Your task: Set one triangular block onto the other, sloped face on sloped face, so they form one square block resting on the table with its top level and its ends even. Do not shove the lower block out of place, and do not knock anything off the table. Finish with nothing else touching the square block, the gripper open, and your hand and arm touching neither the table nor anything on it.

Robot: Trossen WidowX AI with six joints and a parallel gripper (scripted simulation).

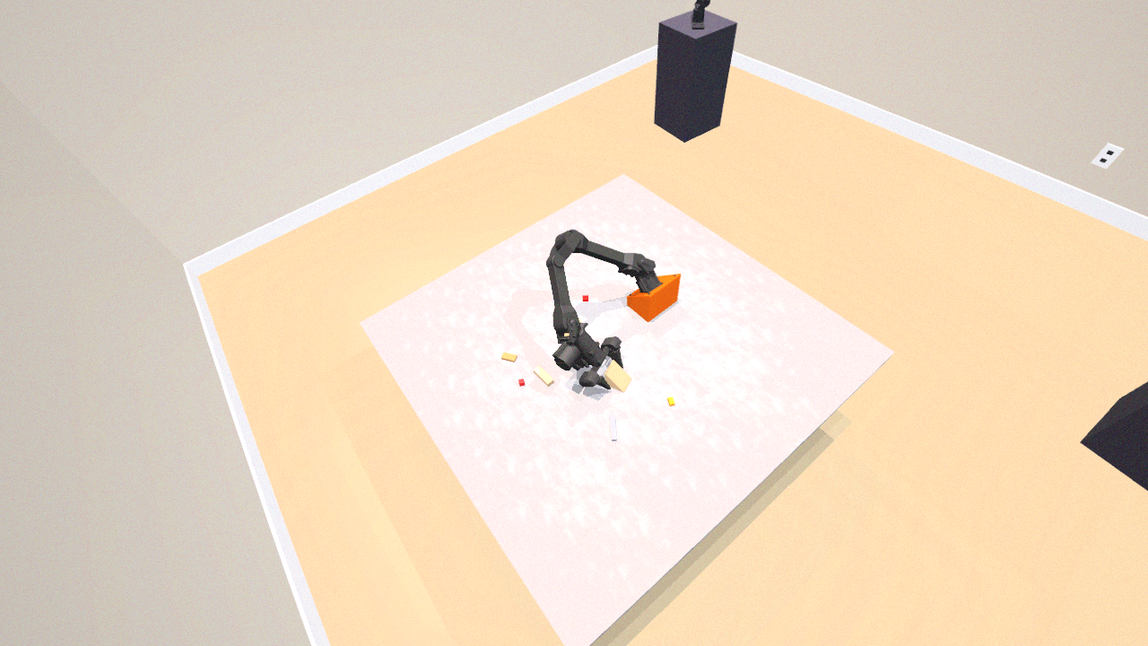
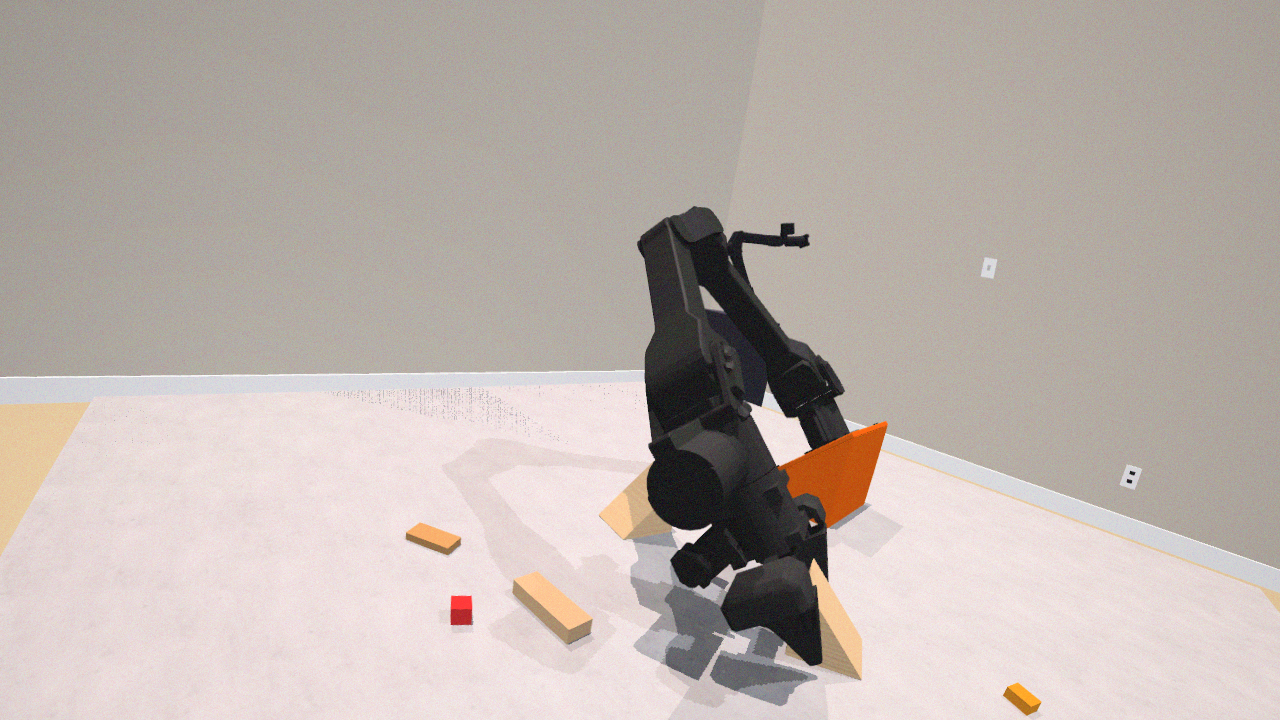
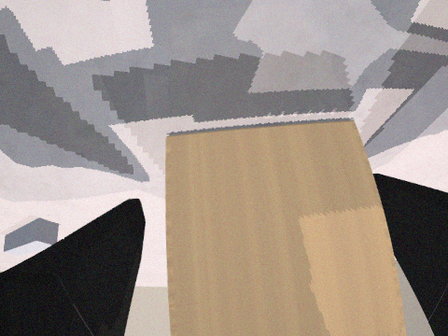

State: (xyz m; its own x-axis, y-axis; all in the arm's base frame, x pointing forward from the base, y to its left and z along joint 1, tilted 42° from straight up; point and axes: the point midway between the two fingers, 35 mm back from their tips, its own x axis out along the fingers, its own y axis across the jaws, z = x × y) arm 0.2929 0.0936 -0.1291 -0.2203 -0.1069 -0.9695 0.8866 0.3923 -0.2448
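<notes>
My gripper tip is now 16 cm to the right of the small orange block, 9 cm past it and 1 cm above it. The rest, counted from my gripper tip: red cube: 25 cm ahead, 17 cm to the right, 1 cm below; long tan block: 18 cm ahead, 15 cm to the right, 1 cm below.
</notes>
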